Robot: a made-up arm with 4 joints.
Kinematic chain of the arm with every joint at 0, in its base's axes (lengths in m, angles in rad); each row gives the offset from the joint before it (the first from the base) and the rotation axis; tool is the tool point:
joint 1: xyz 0 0 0.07 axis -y
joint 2: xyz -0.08 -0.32 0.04 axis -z
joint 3: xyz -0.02 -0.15 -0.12 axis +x
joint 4: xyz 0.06 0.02 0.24 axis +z
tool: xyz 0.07 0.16 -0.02
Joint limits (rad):
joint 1: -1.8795..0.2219
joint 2: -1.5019..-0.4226
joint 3: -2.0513..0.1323
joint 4: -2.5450..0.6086
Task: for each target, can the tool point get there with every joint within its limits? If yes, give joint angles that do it. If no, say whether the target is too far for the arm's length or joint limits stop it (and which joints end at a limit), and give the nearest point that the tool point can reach.
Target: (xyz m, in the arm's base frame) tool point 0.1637 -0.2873 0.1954
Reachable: yes | joints -0.3884 -1.0471 -0.5776 -2.2508
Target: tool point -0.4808 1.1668 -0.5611
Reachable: no: too far | nearest point -0.1529 -0.1106 -0.1307 | short by 1.387 m
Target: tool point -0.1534 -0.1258 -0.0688
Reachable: yes | joints -0.1080 -1.3946 -1.3615 -0.5281
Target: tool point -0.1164 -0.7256 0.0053
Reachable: no: joint limits stop it (at a limit: joint 1, joint 2, joint 3, joint 4) | nearest point 0.0758 -0.5909 -0.0809 | short by 0.250 m
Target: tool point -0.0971 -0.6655 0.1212
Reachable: no: joint limits stop it (at a limit: joint 1, joint 2, joint 3, joint 4) | nearest point 0.0918 -0.5909 0.2117 | short by 0.222 m
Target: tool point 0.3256 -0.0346 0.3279
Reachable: no: joint limits stop it (at a limit: joint 2, joint 3) | nearest point 0.1883 -0.1682 0.2191 | short by 0.220 m
